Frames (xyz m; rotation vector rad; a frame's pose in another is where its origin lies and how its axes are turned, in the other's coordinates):
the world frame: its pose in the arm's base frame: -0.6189 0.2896 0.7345 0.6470 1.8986 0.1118
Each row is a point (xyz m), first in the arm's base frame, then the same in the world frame.
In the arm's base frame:
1: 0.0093 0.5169 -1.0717
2: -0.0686 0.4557 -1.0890
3: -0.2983 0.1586 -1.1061
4: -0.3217 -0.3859 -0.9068
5: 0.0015 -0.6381 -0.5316
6: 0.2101 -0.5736 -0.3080
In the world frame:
1: 1.4359 -0.2287 1.2627
2: 1.4422 -0.3168 1.2146
3: 1.3762 -0.6629 1.0837
4: 0.9537 -1.0605 1.0974
5: 0.4308 -1.0130 1.2794
6: 0.2186 -0.7964 1.3554

